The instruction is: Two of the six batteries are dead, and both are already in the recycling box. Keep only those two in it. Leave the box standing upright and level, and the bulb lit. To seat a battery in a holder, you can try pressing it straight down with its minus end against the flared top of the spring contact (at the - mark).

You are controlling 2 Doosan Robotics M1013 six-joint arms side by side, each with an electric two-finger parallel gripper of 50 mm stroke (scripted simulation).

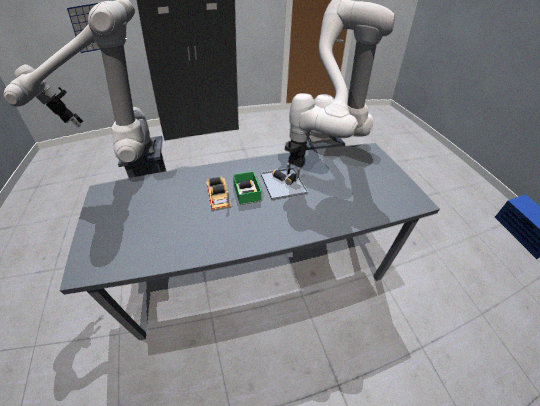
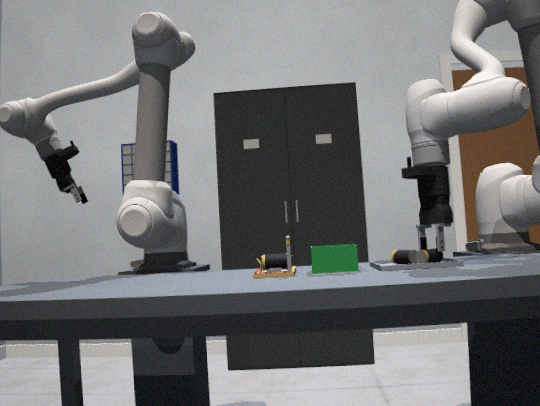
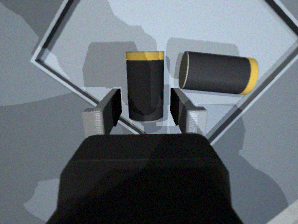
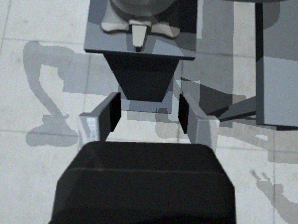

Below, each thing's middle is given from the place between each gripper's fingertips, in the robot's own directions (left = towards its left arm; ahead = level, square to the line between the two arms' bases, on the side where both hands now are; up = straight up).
I see my left gripper (image 2: pixel 432 251) 5 cm to the left of the shallow tray (image 1: pixel 277 188), 4 cm above it and 1 cm short of it. From my left hand the other things lie so: green recycling box (image 2: pixel 329 259) (23 cm to the right, 6 cm ahead, 3 cm below).
Right now the green recycling box is 43 cm ahead of my right hand (image 2: pixel 82 201), 92 cm to the left of it and 25 cm below it. Round my right hand: shallow tray (39 cm ahead, 111 cm to the left, 26 cm below).
